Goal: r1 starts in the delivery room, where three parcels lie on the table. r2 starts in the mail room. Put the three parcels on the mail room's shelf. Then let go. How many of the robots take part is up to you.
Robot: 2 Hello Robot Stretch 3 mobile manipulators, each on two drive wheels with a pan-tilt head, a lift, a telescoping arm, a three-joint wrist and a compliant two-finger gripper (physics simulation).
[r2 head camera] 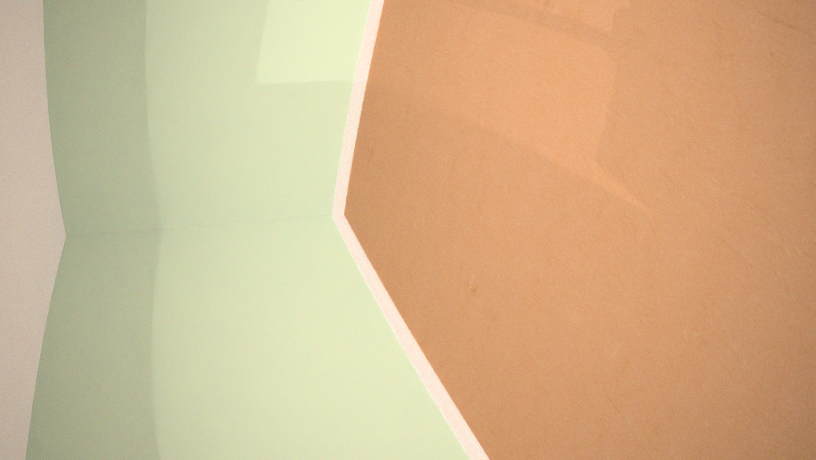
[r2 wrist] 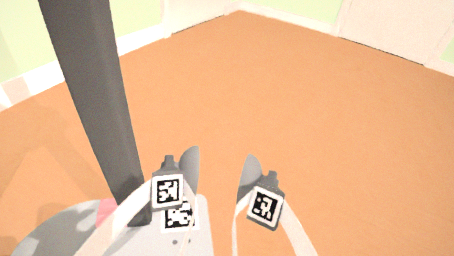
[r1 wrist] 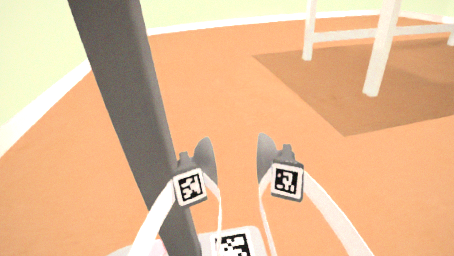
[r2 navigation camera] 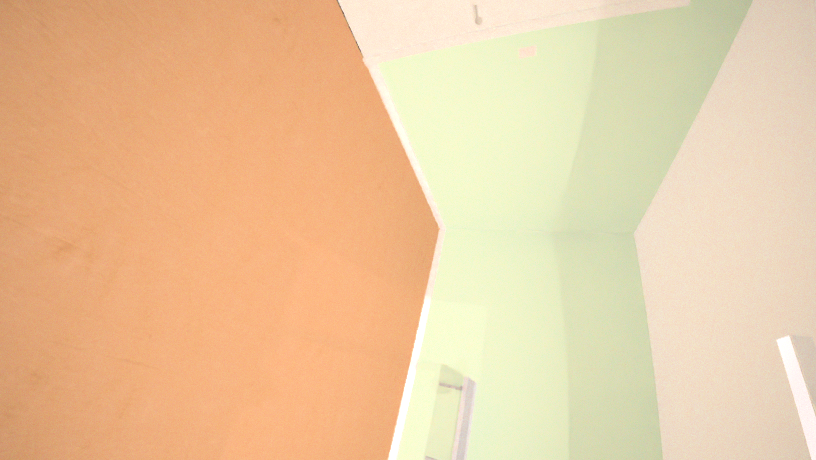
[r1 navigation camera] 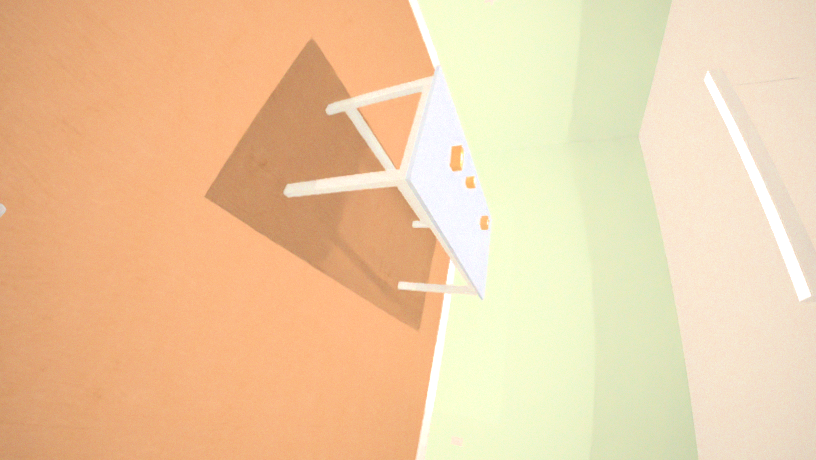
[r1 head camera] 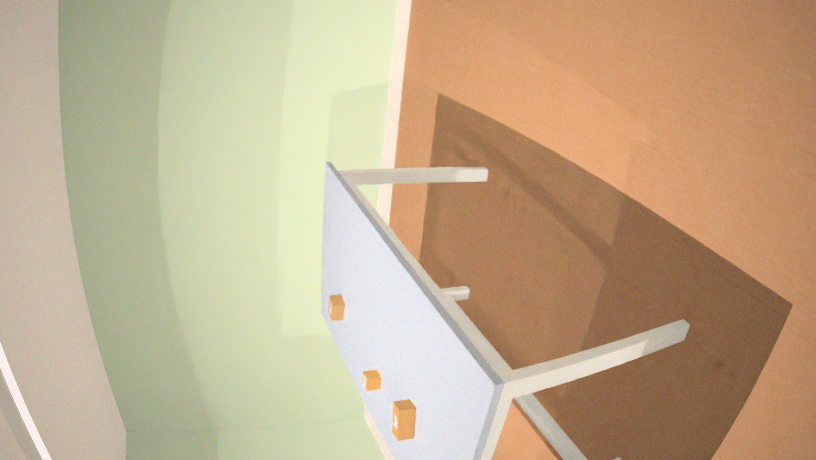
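Observation:
Three orange box parcels stand on the pale table (r1 head camera: 400, 314) (r1 navigation camera: 442, 200): a larger one (r1 head camera: 404, 420) (r1 navigation camera: 456, 158), a small one (r1 head camera: 371, 380) (r1 navigation camera: 470, 182) beside it, and another (r1 head camera: 336, 308) (r1 navigation camera: 484, 222) farther along. r1's gripper (r1 wrist: 236, 156) is open and empty over the floor, with the table's legs (r1 wrist: 382, 50) beyond it at the upper right of its wrist view. r2's gripper (r2 wrist: 220, 166) is open and empty, low over its own base. A pale framed unit (r2 navigation camera: 465, 414), possibly the mail room's shelf, shows partly at the bottom of r2's navigation view.
Head and navigation views are turned sideways. Green walls stand behind the table and around a room corner (r2 head camera: 338, 216) near r2. A door with a handle (r2 navigation camera: 477, 14) is at the top of r2's navigation view. Pale doors (r2 wrist: 395, 30) also show in r2's wrist view.

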